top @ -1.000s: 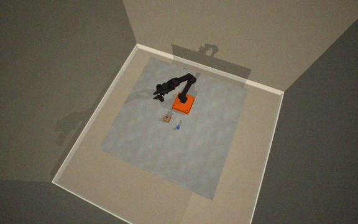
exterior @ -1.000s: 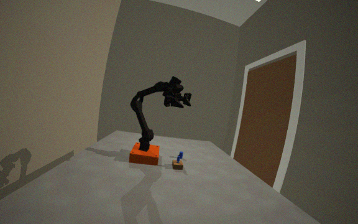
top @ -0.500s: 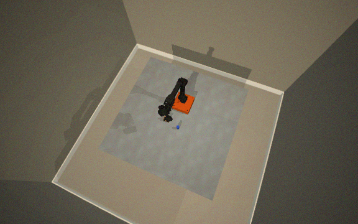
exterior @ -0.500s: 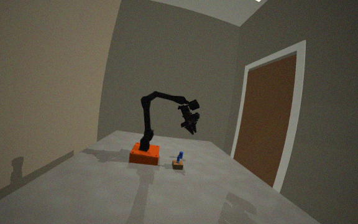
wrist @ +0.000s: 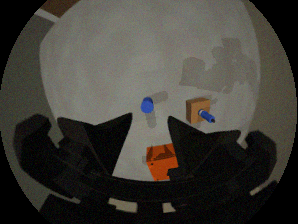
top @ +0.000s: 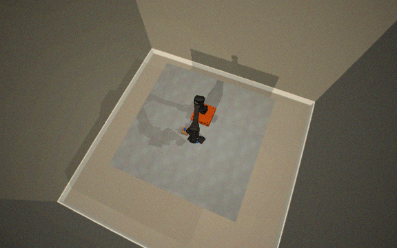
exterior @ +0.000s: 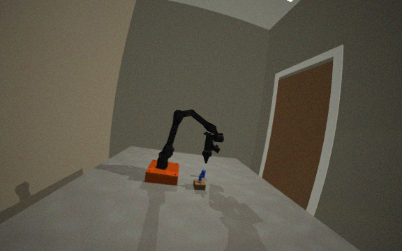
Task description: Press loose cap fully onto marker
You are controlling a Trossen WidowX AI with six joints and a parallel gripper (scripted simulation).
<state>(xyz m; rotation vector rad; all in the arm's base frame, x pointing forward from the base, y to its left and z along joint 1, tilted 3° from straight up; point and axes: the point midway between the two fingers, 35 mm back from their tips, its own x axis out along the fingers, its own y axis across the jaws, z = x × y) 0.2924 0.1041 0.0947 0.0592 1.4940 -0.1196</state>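
My gripper tip is 9 cm above the blue cap, 1 cm to the right of it and 1 cm past it. The rest, counted from my gripper tip: brown holder block (15 cm to the right, 10 cm below, 3 cm behind).
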